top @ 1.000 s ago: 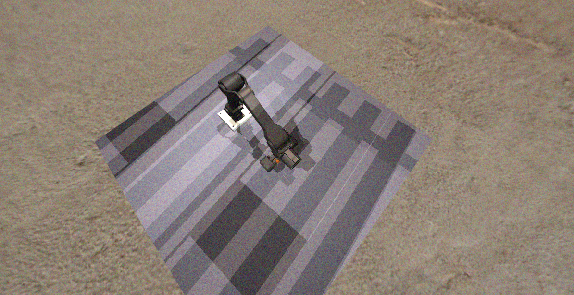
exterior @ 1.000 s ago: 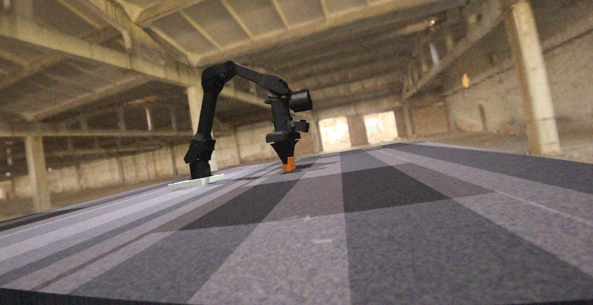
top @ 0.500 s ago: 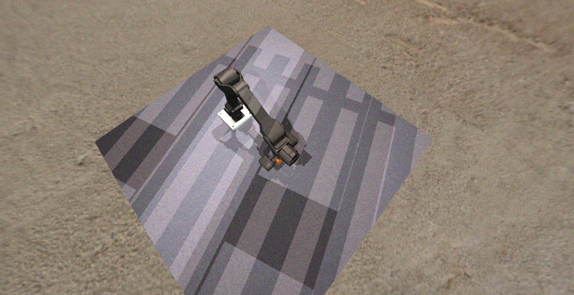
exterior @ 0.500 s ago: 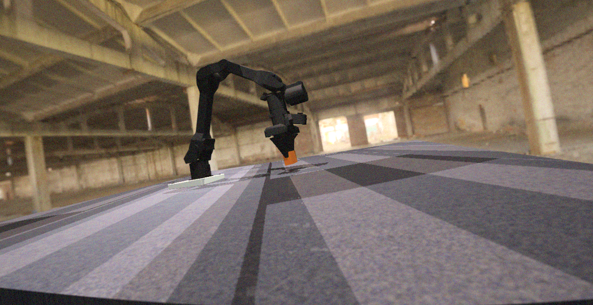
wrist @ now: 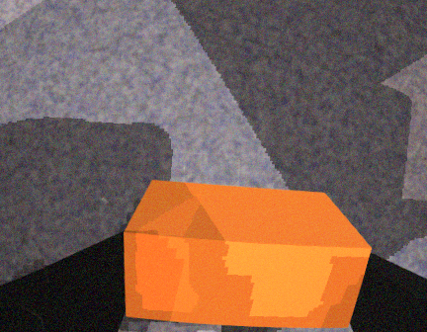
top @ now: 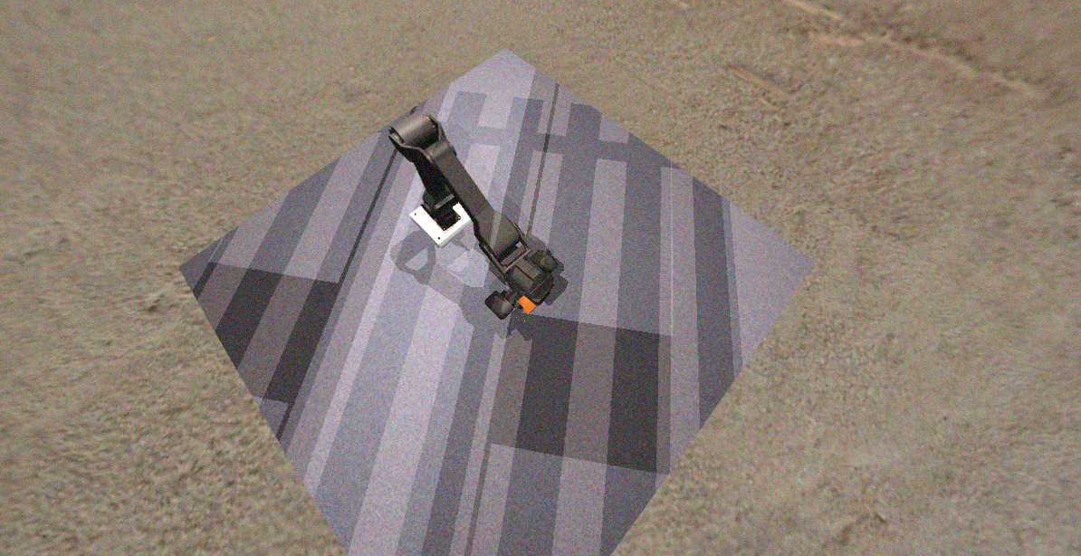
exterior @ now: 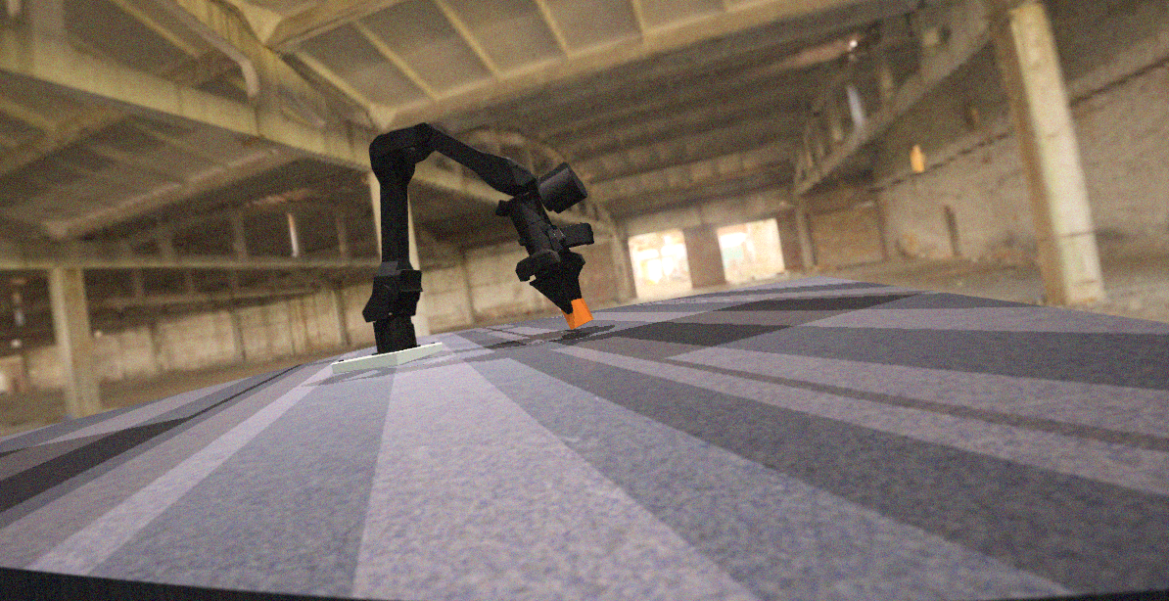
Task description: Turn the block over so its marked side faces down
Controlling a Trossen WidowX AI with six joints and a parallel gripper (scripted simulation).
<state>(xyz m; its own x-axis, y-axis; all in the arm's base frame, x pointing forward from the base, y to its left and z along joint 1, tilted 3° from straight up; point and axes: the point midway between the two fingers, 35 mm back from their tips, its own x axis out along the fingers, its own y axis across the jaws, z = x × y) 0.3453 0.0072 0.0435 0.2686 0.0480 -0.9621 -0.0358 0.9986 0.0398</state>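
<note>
My gripper tip is now 1 cm above the block.
</note>
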